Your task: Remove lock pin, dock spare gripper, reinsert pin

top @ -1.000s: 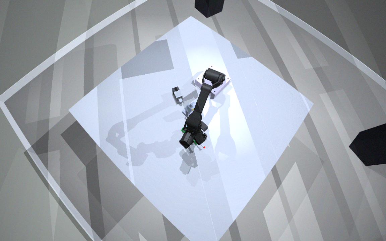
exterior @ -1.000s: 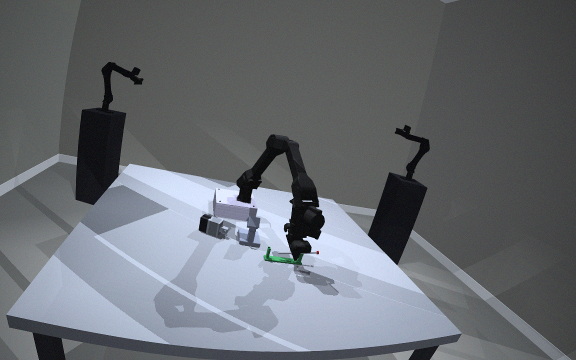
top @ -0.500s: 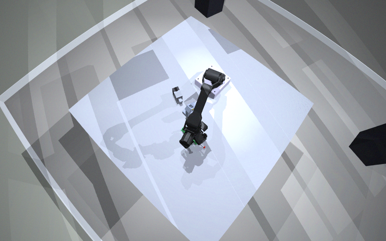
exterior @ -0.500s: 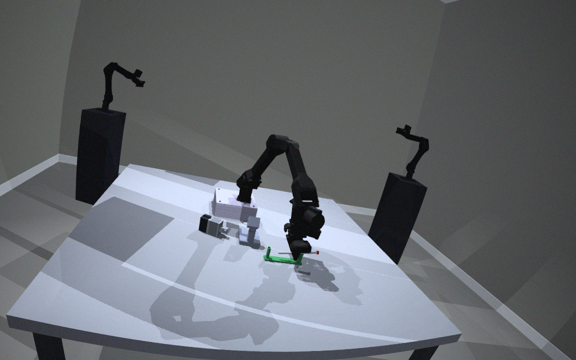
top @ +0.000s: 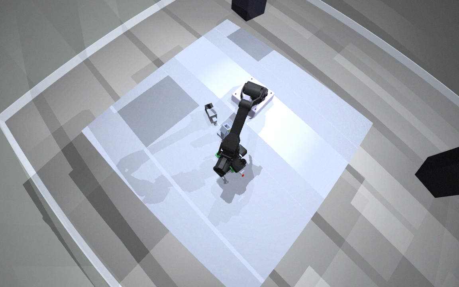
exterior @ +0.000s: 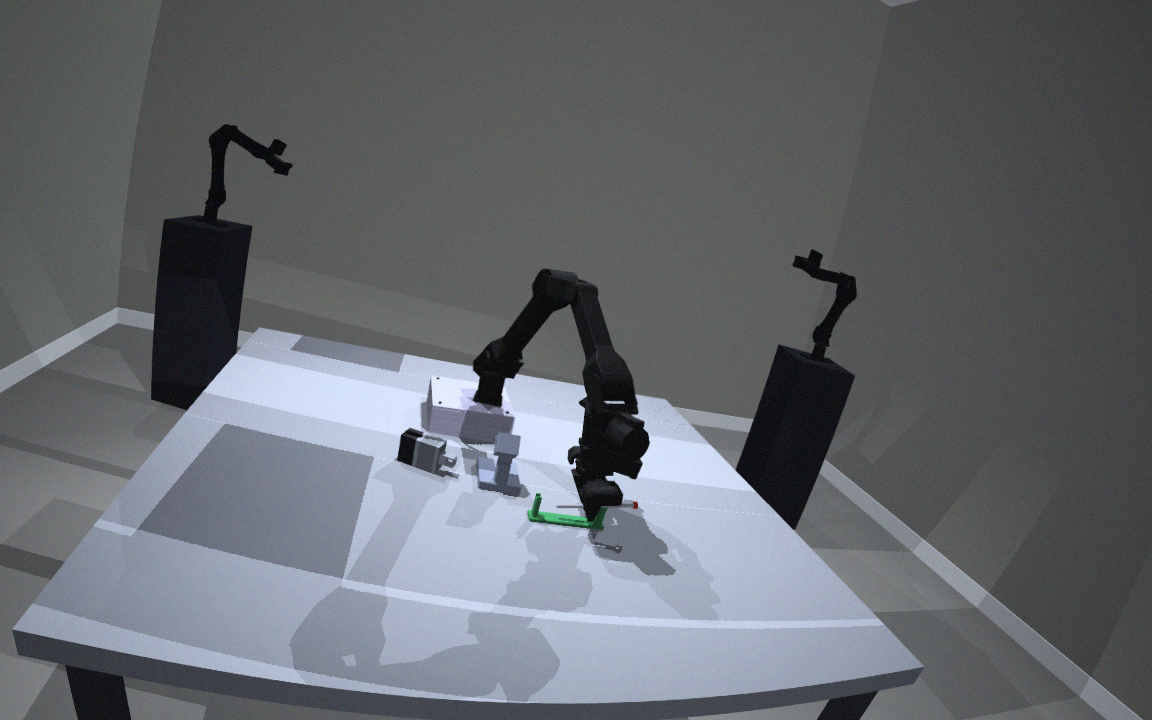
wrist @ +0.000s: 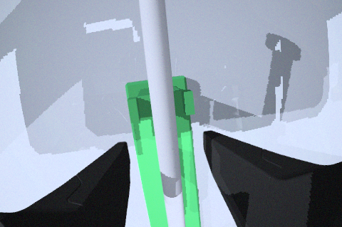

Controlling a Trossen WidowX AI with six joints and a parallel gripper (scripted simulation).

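Now: gripper tip 4 cm to the left of the cradle and 1 cm below it. Round my gripper tip: spare gripper: 31 cm to the right, 10 cm behind, 1 cm above; socket: 17 cm to the right, 10 cm behind, 3 cm above.
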